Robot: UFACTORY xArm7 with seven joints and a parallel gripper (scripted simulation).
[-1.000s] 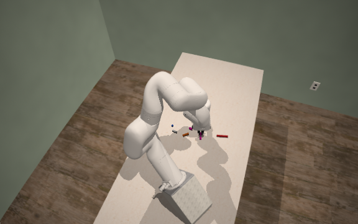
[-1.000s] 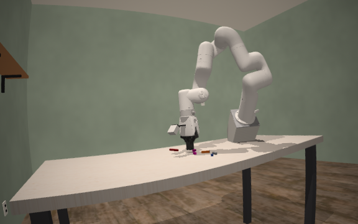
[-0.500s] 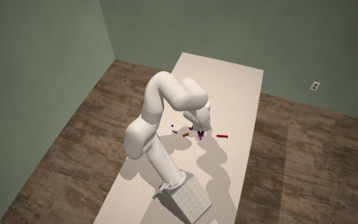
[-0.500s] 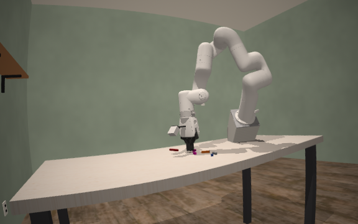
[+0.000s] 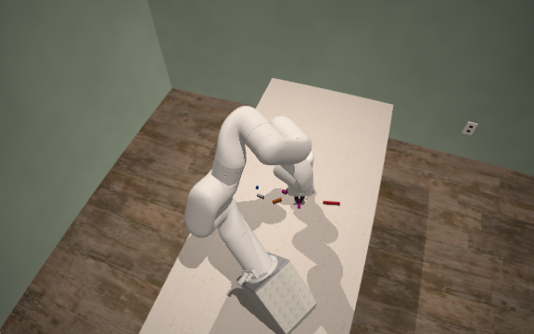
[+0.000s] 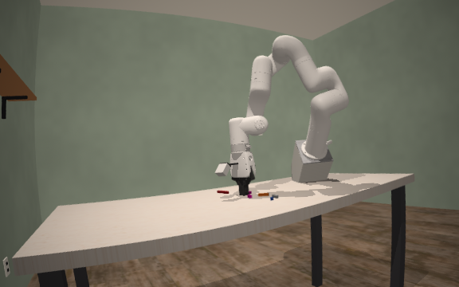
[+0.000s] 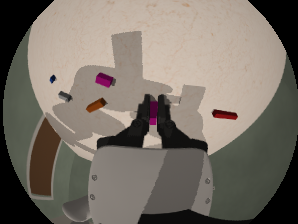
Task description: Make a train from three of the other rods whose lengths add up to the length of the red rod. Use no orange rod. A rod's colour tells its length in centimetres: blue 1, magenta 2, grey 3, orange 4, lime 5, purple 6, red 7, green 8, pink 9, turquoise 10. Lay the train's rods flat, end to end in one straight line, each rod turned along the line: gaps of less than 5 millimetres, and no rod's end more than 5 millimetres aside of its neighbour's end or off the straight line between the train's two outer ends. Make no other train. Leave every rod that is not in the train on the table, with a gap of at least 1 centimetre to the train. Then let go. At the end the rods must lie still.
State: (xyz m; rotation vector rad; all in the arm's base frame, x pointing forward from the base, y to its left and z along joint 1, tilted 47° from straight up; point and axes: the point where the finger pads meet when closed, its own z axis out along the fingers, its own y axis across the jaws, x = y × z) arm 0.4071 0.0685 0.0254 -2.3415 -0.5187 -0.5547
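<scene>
Right now the grey rod is 15 cm to the left of my hand, 7 cm behind it and 2 cm below it. Also, from my hand: blue rod 19 cm to the left, 4 cm behind, 2 cm below; then orange rod 8 cm to the left, 5 cm behind, 2 cm below; then red rod 13 cm to the right, 6 cm ahead, 2 cm below.
</scene>
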